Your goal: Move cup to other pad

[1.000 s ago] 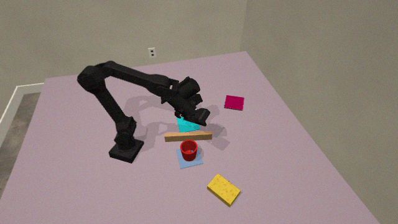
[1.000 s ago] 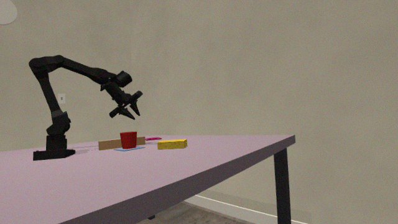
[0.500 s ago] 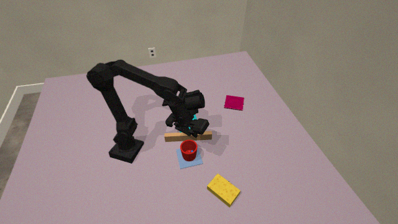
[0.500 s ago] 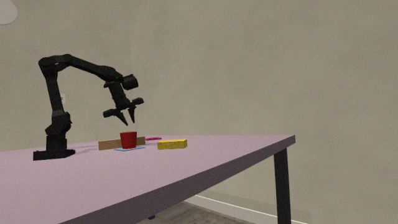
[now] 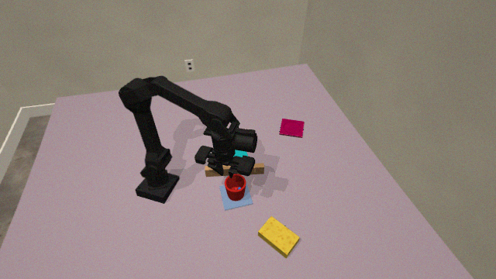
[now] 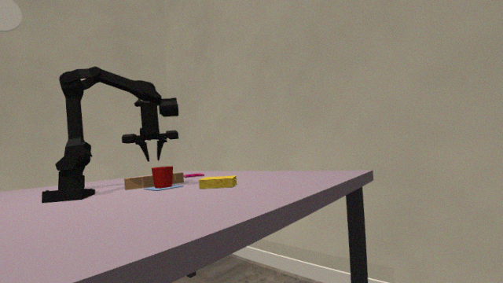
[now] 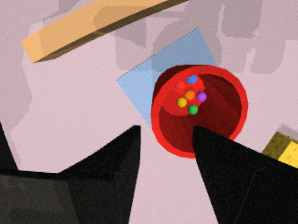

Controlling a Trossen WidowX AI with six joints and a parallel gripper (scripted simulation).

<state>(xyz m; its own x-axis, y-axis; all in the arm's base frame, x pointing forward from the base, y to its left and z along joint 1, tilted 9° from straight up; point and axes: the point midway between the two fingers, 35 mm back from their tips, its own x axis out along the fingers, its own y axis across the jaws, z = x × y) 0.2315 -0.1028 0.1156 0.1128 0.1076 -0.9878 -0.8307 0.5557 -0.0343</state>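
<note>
Now: the red cup 110 mm below my hand, 20 mm to the right of it and 20 mm ahead of it. The rest, counted from my hand: yellow sponge (210 mm to the right, 120 mm below, 120 mm ahead); wooden bar (120 mm below, 80 mm to the left, 40 mm ahead).
</note>
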